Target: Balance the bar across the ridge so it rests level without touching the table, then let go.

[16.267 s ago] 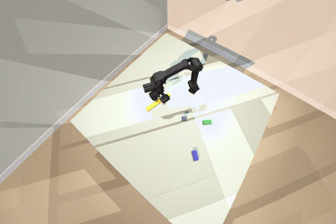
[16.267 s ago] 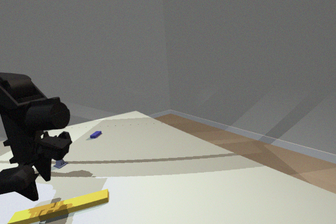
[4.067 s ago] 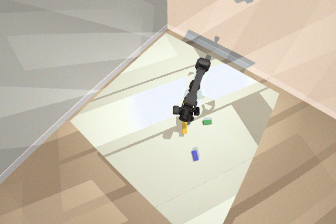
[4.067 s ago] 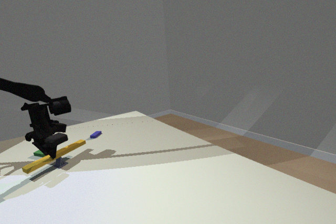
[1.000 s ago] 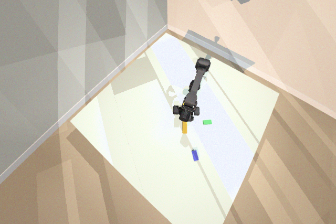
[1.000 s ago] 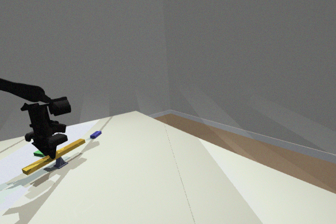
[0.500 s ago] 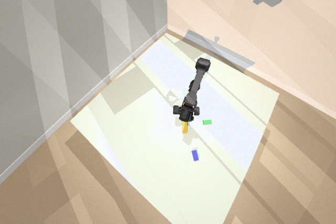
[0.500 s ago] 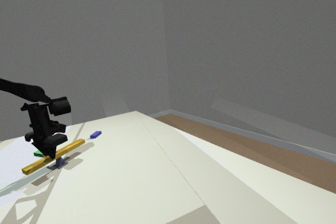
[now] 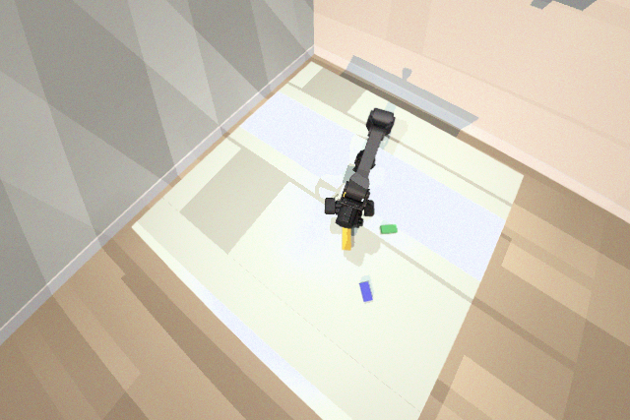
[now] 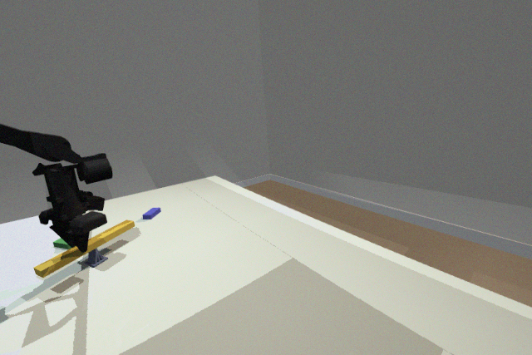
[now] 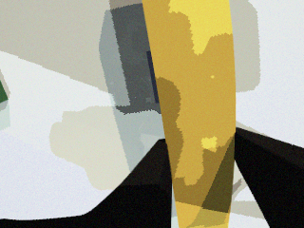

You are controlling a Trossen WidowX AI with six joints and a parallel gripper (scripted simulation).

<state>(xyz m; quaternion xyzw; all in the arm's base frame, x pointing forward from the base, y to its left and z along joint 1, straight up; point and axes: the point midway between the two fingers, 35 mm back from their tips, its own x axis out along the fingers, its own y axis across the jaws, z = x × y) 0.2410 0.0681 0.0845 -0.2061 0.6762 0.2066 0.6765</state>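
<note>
My gripper tip is 2 cm short of the long yellow bar and 2 cm to the right of it. From my gripper tip the other things lie so: green block: 6 cm behind, 18 cm to the left, 4 cm below; then blue block: 20 cm ahead, 23 cm to the left, 4 cm below.
</note>
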